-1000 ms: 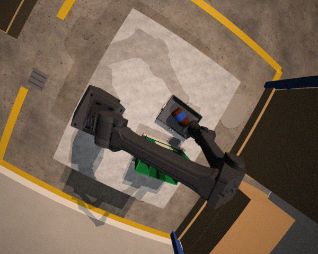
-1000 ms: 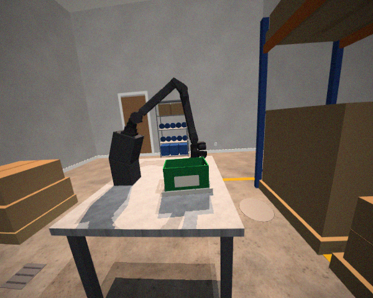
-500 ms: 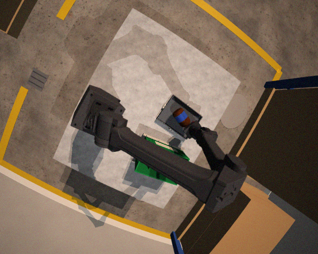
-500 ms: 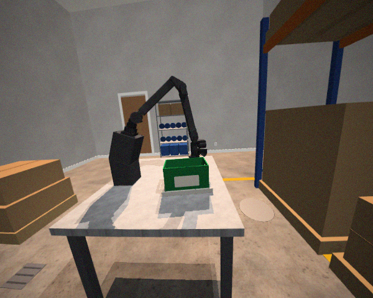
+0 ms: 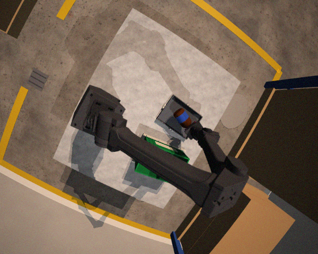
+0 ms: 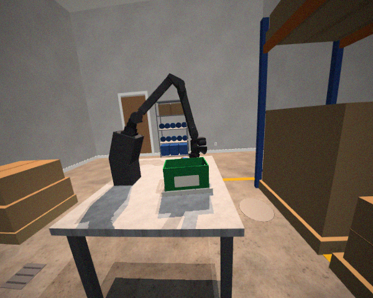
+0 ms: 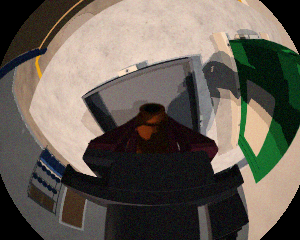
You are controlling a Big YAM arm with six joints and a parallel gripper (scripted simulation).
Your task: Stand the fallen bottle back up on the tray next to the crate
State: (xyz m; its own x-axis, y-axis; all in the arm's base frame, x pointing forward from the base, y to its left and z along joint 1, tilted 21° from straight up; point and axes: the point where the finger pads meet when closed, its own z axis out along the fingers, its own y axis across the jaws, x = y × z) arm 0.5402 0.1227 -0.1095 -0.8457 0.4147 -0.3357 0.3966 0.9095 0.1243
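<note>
My gripper is now 5 cm past the brown bottle and 2 cm to the right of it. From my hand the other things lie so: green crate: 26 cm to the right, 7 cm behind; grey tray: 7 cm below, 7 cm behind, 3 cm to the left.
</note>
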